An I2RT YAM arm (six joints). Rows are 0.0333 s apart.
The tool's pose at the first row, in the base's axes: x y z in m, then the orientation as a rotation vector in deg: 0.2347 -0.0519 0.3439 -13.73 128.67 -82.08
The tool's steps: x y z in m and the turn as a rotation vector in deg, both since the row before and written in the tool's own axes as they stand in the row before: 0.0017 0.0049 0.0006 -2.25 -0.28 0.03; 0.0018 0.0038 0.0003 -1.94 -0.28 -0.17; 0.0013 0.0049 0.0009 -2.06 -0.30 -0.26; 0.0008 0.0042 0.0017 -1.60 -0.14 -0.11; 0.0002 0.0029 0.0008 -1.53 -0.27 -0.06; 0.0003 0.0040 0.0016 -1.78 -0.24 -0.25; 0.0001 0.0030 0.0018 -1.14 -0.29 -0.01
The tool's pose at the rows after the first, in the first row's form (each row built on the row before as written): 0.2340 -0.0509 0.3388 -14.61 130.15 -79.48; 0.2329 -0.0500 0.3348 -15.62 131.39 -77.30; 0.2325 -0.0488 0.3298 -16.78 132.68 -75.00; 0.2328 -0.0482 0.3252 -17.51 133.72 -73.19; 0.2331 -0.0473 0.3223 -18.23 134.57 -71.37; 0.2337 -0.0463 0.3181 -19.24 135.62 -69.35; 0.2345 -0.0459 0.3147 -19.78 136.14 -67.92
